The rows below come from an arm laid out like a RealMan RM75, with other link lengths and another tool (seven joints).
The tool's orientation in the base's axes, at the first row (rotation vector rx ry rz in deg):
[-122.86, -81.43, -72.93]
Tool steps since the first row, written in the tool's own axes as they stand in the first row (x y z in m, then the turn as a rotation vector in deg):
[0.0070, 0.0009, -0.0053, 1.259, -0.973, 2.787]
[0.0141, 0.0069, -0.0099, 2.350, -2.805, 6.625]
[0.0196, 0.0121, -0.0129, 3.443, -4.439, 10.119]
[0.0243, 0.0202, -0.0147, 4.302, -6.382, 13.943]
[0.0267, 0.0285, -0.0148, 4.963, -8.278, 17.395]
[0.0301, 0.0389, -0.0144, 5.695, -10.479, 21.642]
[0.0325, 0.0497, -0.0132, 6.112, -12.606, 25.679]
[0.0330, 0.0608, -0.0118, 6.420, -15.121, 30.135]
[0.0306, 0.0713, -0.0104, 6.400, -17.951, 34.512]
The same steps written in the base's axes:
[-0.0011, 0.0005, 0.0087, 0.787, 2.994, -0.847]
[0.0026, -0.0010, 0.0184, 1.371, 6.963, -2.631]
[0.0061, -0.0021, 0.0256, 1.944, 10.620, -4.169]
[0.0127, -0.0043, 0.0322, 2.395, 14.493, -6.153]
[0.0200, -0.0069, 0.0360, 2.668, 17.988, -8.065]
[0.0294, -0.0096, 0.0409, 3.103, 22.175, -10.452]
[0.0395, -0.0125, 0.0446, 3.451, 26.003, -12.947]
[0.0496, -0.0167, 0.0467, 3.673, 30.216, -15.859]
[0.0589, -0.0223, 0.0464, 3.545, 34.331, -19.054]

